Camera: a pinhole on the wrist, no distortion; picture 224 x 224 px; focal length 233.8 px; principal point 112.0 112.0 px. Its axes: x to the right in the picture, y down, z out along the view. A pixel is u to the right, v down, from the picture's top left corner.
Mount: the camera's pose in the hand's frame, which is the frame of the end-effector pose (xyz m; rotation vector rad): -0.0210 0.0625 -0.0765 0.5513 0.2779 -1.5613
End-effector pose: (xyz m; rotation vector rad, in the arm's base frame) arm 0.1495 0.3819 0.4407 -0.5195 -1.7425 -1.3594
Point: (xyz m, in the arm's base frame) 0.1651 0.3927 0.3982
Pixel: 154.5 101.2
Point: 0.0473 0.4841 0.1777
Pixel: 186.2 46.9
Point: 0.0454 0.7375 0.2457
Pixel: 57.7 84.9
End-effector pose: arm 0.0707 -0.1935 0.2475 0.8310 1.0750 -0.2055
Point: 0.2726 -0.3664 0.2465
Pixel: 34.4 215.9
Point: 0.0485 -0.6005 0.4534
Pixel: 121.8 29.8
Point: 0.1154 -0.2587 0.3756
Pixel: 13.8 46.8
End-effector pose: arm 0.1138 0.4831 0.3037 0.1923 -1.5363 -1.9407
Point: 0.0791 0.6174 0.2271
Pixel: 157.9 105.0
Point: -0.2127 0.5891 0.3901
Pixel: outside the picture
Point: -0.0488 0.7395 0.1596
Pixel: 158.6 132.5
